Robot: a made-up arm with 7 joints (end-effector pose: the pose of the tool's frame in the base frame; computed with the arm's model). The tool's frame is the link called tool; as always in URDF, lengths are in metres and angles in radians. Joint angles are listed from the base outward.
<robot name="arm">
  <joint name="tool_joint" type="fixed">
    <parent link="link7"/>
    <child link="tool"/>
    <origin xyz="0 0 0" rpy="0 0 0"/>
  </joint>
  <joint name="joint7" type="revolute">
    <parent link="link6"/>
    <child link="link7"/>
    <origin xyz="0.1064 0 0" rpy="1.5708 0 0"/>
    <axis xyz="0 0 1"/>
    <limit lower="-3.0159" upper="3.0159"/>
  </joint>
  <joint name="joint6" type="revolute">
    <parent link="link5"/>
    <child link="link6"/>
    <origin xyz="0 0 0" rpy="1.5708 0 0"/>
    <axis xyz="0 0 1"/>
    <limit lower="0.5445" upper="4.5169"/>
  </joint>
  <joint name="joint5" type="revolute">
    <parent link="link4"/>
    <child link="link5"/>
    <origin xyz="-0.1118 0.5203 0" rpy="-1.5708 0 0"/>
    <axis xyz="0 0 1"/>
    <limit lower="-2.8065" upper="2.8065"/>
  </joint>
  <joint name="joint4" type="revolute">
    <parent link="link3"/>
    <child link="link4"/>
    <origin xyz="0.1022 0 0" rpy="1.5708 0 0"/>
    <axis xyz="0 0 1"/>
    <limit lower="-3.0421" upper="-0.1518"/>
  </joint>
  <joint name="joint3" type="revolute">
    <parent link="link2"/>
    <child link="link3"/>
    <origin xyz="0 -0.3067 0" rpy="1.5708 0 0"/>
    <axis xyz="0 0 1"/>
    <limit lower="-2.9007" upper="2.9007"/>
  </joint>
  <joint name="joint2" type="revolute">
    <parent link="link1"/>
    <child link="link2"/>
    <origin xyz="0 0 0" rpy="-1.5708 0 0"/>
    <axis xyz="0 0 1"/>
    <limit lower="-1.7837" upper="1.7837"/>
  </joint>
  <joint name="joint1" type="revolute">
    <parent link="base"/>
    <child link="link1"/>
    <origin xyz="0 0 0.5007" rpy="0 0 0"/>
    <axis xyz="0 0 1"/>
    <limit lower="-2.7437" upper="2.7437"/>
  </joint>
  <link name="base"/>
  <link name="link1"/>
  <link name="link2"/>
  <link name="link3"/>
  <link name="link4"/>
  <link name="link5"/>
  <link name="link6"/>
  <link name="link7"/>
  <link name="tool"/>
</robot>
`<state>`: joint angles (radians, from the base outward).
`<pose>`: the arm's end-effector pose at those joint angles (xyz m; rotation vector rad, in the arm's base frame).
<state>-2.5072 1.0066 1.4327 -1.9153 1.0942 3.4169 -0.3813</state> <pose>0.0826 -0.6841 0.5078 -0.5796 2.2984 -1.4103</pose>
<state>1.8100 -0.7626 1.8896 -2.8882 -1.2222 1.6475 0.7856</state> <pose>-0.3624 0.0125 0.2196 -0.5136 1.2475 2.5349</pose>
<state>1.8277 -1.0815 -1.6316 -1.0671 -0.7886 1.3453 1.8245</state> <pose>0.7424 -0.4617 0.7783 -1.6099 2.4490 0.3798</pose>
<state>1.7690 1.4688 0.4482 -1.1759 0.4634 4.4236 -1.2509</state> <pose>-0.2975 0.5861 0.1656 -1.0861 -1.6372 -1.7823</pose>
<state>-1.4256 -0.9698 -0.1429 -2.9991 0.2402 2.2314 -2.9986</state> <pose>-0.0052 -0.4262 0.6432 2.1757 1.7421 0.1831</pose>
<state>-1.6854 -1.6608 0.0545 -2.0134 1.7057 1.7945 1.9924</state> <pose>0.0384 0.1980 1.1983 -0.4906 1.3173 -0.7159</pose>
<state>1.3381 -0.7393 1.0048 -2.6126 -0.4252 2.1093 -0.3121</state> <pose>-0.3949 0.4001 0.5834 0.4671 2.2840 0.8967</pose>
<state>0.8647 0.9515 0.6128 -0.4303 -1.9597 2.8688 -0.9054</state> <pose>0.3279 0.7388 0.8539 0.0058 1.5077 1.3919</pose>
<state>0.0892 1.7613 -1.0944 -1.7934 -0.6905 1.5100 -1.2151</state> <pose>0.2620 -0.6359 0.1209 -0.9611 -0.2442 2.9541</pose>
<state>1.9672 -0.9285 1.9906 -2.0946 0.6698 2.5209 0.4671</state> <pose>-0.4995 -0.5100 0.4153 0.0256 -2.7239 -0.2799</pose>
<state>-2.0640 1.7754 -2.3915 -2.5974 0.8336 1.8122 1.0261</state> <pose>-0.2740 0.2319 0.9293 -2.2914 -0.5487 -0.4084</pose>
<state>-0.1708 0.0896 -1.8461 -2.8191 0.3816 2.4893 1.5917</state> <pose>-0.2463 -0.4059 0.3278 1.1793 2.7158 0.3847</pose>
